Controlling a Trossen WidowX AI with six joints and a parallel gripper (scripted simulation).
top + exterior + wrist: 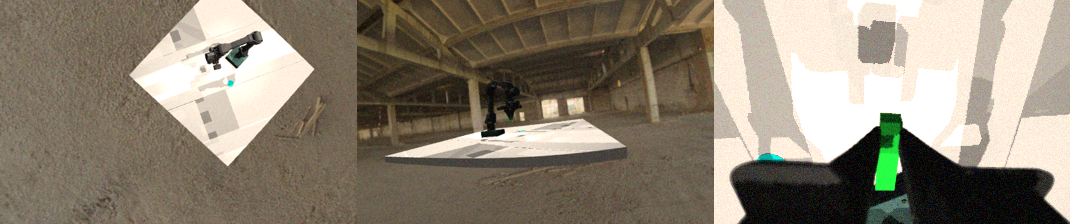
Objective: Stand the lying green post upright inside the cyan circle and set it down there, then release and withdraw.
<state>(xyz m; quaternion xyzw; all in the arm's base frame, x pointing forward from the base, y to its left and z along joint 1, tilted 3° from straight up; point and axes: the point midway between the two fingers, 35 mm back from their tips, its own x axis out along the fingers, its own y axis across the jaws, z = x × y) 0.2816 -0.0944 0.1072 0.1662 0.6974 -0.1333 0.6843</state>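
The green post lies 2 cm behind my gripper tip and 1 cm to the left of it. The rest, counted from my gripper tip: cyan circle (25 cm to the left, 13 cm below, 6 cm behind).
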